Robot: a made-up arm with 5 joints.
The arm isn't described. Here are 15 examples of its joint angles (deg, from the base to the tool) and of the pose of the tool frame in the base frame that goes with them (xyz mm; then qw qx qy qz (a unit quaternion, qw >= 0)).
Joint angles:
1: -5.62 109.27 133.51 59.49 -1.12
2: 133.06 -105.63 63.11 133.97 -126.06
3: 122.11 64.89 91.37 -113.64 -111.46
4: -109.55 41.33 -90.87 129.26 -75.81
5: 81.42 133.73 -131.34 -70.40 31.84
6: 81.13 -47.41 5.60 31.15 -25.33
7: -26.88 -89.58 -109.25 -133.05 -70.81
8: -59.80 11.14 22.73 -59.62 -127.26
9: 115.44 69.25 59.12 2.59 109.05
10: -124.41 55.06 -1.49 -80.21 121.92
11: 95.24 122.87 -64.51 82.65 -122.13
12: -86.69 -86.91 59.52 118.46 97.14
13: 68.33 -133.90 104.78 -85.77 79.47
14: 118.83 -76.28 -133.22 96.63 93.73
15: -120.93 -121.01 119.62 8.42 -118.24
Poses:
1: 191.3 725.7 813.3 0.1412 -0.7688 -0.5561 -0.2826
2: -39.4 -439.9 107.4 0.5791 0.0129 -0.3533 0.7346
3: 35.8 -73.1 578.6 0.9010 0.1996 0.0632 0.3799
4: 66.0 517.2 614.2 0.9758 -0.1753 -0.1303 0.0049
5: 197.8 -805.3 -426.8 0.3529 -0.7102 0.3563 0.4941
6: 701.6 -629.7 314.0 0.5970 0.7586 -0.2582 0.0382
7: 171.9 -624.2 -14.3 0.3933 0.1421 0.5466 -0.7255
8: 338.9 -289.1 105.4 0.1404 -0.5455 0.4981 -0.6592
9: 225.5 -260.2 323.6 0.0215 0.9581 -0.1420 -0.2480
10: -19.3 -190.3 73.9 0.2760 -0.5813 0.3762 0.6667
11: -154.7 -55.9 -161.3 0.4403 -0.3421 -0.7874 -0.2630
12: 335.8 788.0 64.1 0.8240 0.2750 -0.2058 0.4506
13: 563.5 30.1 572.0 0.1770 0.8873 0.4096 -0.1163
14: 1.6 419.6 345.6 0.5083 0.4661 -0.3939 0.6077
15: 589.4 25.6 -242.4 0.4199 0.8159 0.3175 0.2389
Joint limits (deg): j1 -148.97..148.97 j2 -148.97..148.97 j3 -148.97..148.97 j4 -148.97..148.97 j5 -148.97..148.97
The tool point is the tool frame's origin. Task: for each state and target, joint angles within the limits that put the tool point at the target. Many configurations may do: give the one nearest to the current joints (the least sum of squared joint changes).
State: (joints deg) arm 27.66 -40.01 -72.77 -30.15 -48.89
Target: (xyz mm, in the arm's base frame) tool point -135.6 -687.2 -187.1
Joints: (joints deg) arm 4.90 -13.77 -99.33 -37.75 -51.69
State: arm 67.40 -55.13 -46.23 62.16 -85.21
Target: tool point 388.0 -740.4 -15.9
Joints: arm 70.28 -71.66 -47.87 66.87 -70.48
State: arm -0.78 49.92 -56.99 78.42 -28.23
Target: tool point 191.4 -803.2 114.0
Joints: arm 5.50 33.84 -63.50 83.79 -9.76
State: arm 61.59 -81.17 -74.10 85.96 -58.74
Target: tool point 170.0 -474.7 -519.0
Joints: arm 77.47 -79.06 -83.15 84.02 -50.58
